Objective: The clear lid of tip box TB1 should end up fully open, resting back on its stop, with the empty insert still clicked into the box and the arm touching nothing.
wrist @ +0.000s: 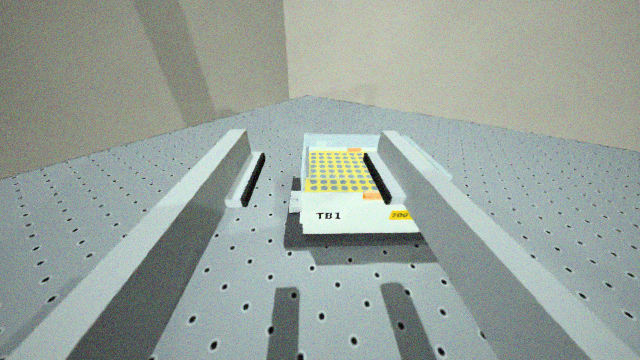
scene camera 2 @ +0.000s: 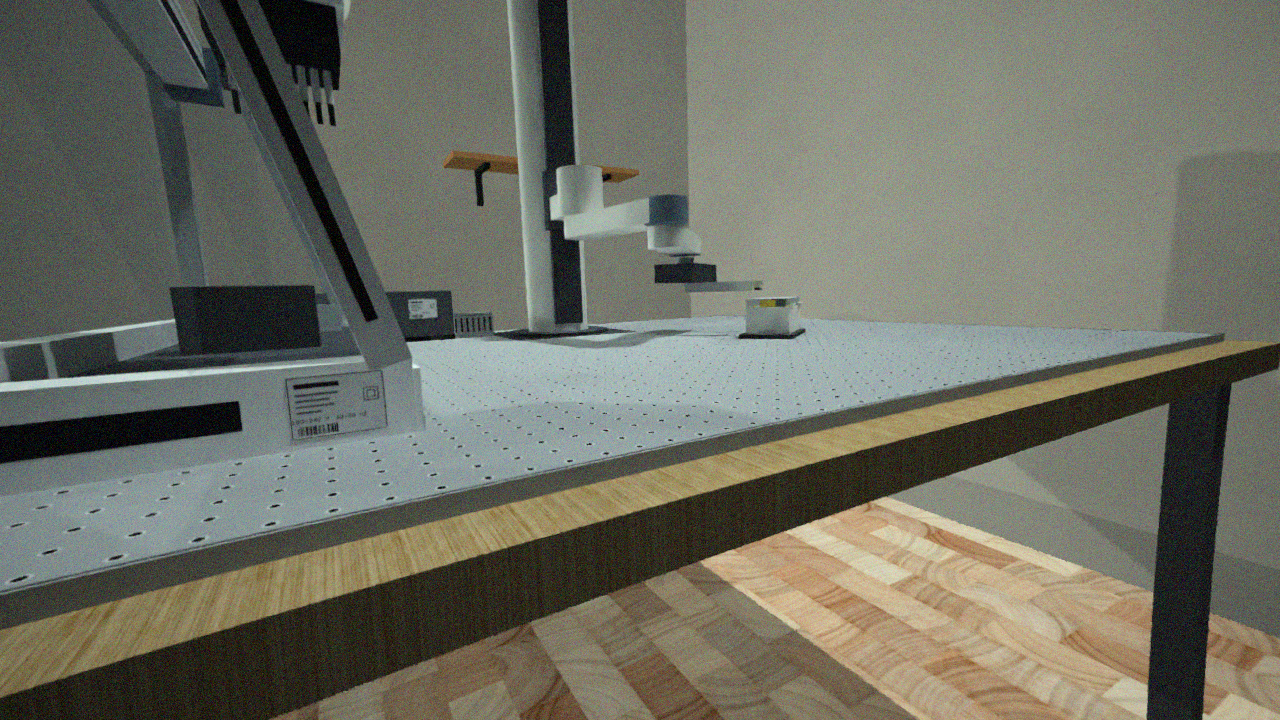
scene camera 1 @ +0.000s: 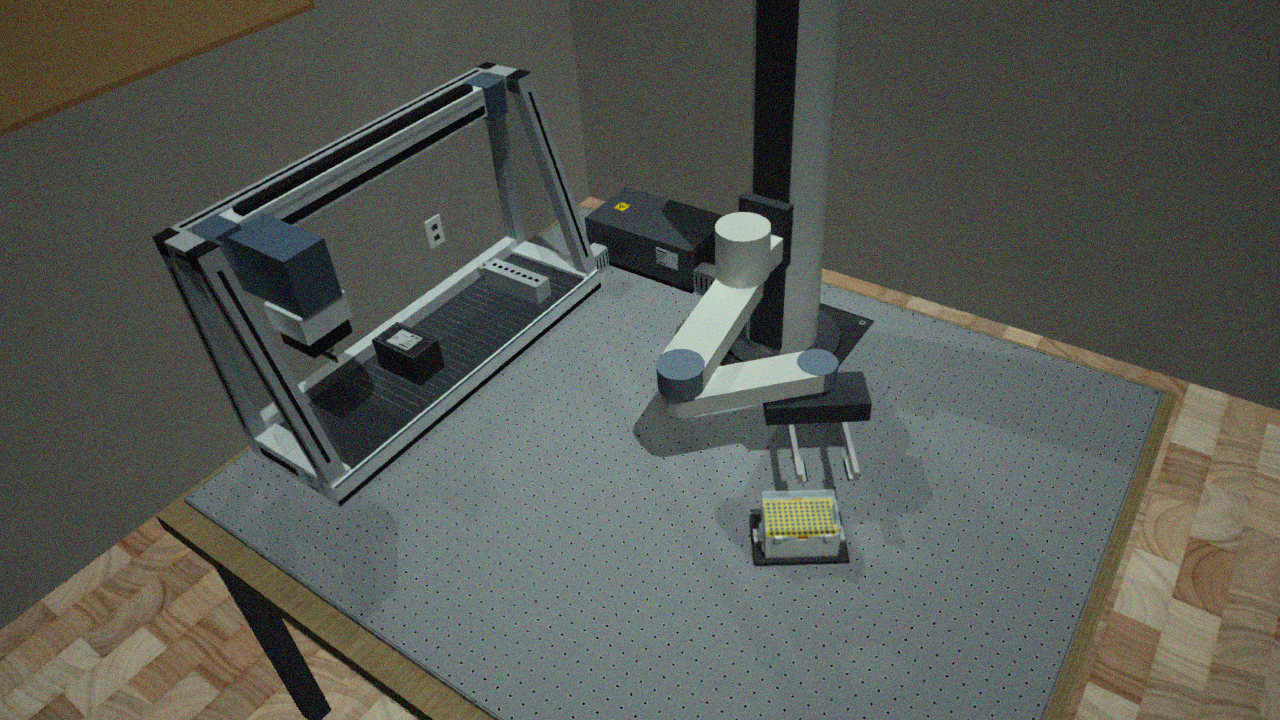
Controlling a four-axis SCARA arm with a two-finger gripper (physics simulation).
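Where they show: gripper, fingertip midpoint: [wrist: 315, 144] [scene camera 2: 757, 285] [scene camera 1: 828, 477]; arm's base, origin of the base link: [scene camera 1: 780, 340].
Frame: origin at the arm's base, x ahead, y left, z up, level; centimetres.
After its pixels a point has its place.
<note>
Tip box TB1 [scene camera 1: 801, 544] @[y 30.8, x 51.3, z 5.4 cm] [scene camera 2: 771, 318] @[y 24.1, x 51.7, z 5.1 cm] [wrist: 328, 225] @[y 29.2, x 42.1, z 3.3 cm] stands upright on a dark base plate [scene camera 1: 771, 560] @[y 27.1, x 54.4, z 2.0 cm] [wrist: 294, 239] @[y 31.5, x 39.8, z 2.1 cm]. Its yellow perforated insert [scene camera 1: 799, 516] @[y 28.4, x 47.4, z 7.0 cm] [wrist: 332, 172] @[y 30.8, x 45.3, z 7.0 cm] sits level in the box. The clear lid [scene camera 1: 799, 494] @[y 26.9, x 44.8, z 9.0 cm] [wrist: 332, 141] @[y 32.3, x 47.8, z 9.0 cm] appears down over the insert; its thin outline makes its exact angle hard to tell. My gripper [scene camera 1: 827, 477] @[y 30.2, x 41.3, z 11.6 cm] [scene camera 2: 759, 286] @[y 30.2, x 41.3, z 11.6 cm] [wrist: 315, 144] @[y 30.2, x 41.3, z 11.6 cm] is shut at its narrowest, with a gap between the fingers and nothing in it. The tips are on the column side of the box, around its top height. The right finger hides part of the box in the wrist view. Contact cannot be told.
The arm's column [scene camera 1: 810, 179] @[y 6.3, x 4.1, z 42.7 cm] [scene camera 2: 537, 179] @[y -5.3, x 5.4, z 37.9 cm] stands behind the gripper. A gantry frame [scene camera 1: 465, 385] @[y -45.0, x 50.5, z 4.7 cm] [scene camera 2: 295, 161] @[y -51.3, x 85.1, z 20.7 cm] with a hanging pipette head [scene camera 1: 286, 268] @[y -46.6, x 77.7, z 48.8 cm] [scene camera 2: 308, 44] @[y -49.6, x 78.0, z 30.7 cm] stands on the left of the perforated table top [scene camera 1: 572, 537] @[y -4.3, x 67.7, z 1.3 cm] [scene camera 2: 626, 394] @[y -25.9, x 82.8, z 1.3 cm]. A dark controller box [scene camera 1: 653, 232] @[y -36.8, x -6.1, z 12.8 cm] [scene camera 2: 420, 313] @[y -32.1, x -3.4, z 7.7 cm] is at the back.
</note>
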